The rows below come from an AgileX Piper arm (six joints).
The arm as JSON. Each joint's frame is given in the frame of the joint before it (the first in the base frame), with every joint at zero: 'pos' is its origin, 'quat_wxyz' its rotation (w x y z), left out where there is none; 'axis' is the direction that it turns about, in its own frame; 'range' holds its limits. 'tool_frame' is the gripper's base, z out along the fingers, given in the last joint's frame.
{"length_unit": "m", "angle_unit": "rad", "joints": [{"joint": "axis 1", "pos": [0.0, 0.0, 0.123], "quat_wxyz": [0.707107, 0.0, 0.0, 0.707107], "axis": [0.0, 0.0, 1.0], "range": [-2.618, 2.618]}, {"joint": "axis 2", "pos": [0.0, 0.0, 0.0], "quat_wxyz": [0.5, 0.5, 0.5, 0.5], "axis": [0.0, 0.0, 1.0], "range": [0.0, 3.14]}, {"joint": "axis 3", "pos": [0.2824, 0.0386, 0.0], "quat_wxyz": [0.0, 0.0, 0.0, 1.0], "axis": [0.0, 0.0, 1.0], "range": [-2.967, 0.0]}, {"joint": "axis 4", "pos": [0.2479, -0.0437, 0.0], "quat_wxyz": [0.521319, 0.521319, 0.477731, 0.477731], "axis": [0.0, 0.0, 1.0], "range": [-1.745, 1.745]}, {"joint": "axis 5", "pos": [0.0, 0.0, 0.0], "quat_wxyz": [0.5, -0.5, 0.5, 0.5], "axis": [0.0, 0.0, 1.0], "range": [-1.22, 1.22]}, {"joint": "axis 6", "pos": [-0.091, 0.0, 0.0], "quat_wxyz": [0.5, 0.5, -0.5, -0.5], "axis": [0.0, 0.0, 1.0], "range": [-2.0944, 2.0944]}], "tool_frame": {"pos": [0.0, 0.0, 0.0]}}
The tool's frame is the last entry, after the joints.
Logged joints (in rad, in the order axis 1, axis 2, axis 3, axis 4, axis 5, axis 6), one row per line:
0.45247 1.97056 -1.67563 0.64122 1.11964 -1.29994
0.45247 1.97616 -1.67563 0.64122 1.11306 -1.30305
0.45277 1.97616 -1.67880 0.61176 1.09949 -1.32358
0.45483 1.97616 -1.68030 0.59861 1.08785 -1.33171
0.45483 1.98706 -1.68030 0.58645 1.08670 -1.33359
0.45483 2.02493 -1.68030 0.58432 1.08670 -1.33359
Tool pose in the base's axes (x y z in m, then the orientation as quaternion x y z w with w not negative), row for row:
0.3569 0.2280 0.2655 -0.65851 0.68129 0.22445 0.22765
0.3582 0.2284 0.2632 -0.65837 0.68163 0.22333 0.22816
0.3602 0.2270 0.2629 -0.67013 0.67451 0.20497 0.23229
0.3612 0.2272 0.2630 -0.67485 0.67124 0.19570 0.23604
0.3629 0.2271 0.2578 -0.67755 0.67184 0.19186 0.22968
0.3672 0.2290 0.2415 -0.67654 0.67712 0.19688 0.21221
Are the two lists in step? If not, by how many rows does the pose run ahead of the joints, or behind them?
They are in step.
